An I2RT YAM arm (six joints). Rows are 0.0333 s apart.
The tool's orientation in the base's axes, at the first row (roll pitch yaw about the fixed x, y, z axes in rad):
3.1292 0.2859 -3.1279
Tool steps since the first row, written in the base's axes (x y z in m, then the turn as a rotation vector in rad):
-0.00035 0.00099 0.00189 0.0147 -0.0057 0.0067
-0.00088 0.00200 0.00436 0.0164 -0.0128 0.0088
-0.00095 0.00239 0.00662 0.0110 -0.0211 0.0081
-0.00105 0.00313 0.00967 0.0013 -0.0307 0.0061
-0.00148 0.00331 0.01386 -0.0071 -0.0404 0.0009
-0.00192 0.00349 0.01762 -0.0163 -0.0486 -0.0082
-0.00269 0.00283 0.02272 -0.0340 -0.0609 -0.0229
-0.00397 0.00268 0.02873 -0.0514 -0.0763 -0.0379
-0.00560 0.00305 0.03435 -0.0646 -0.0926 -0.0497
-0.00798 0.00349 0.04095 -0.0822 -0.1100 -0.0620
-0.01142 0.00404 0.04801 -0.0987 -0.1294 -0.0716
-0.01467 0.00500 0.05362 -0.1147 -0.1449 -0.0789
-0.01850 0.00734 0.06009 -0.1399 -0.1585 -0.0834
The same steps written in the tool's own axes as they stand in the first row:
-0.00021 0.00102 -0.00190 -0.0159 -0.0059 -0.0024
-0.00041 0.00207 -0.00440 -0.0180 -0.0130 -0.0040
-0.00099 0.00248 -0.00658 -0.0126 -0.0212 -0.0050
-0.00176 0.00326 -0.00952 -0.0026 -0.0306 -0.0060
-0.00253 0.00350 -0.01366 0.0071 -0.0403 -0.0035
-0.00317 0.00373 -0.01739 0.0186 -0.0484 0.0025
-0.00386 0.00315 -0.02251 0.0399 -0.0606 0.0114
-0.00433 0.00309 -0.02864 0.0610 -0.0759 0.0206
-0.00436 0.00355 -0.03448 0.0772 -0.0921 0.0280
-0.00394 0.00411 -0.04148 0.0978 -0.1093 0.0345
-0.00264 0.00481 -0.04921 0.1166 -0.1285 0.0388
-0.00111 0.00589 -0.05549 0.1342 -0.1438 0.0410
0.00070 0.00837 -0.06274 0.1598 -0.1571 0.0380

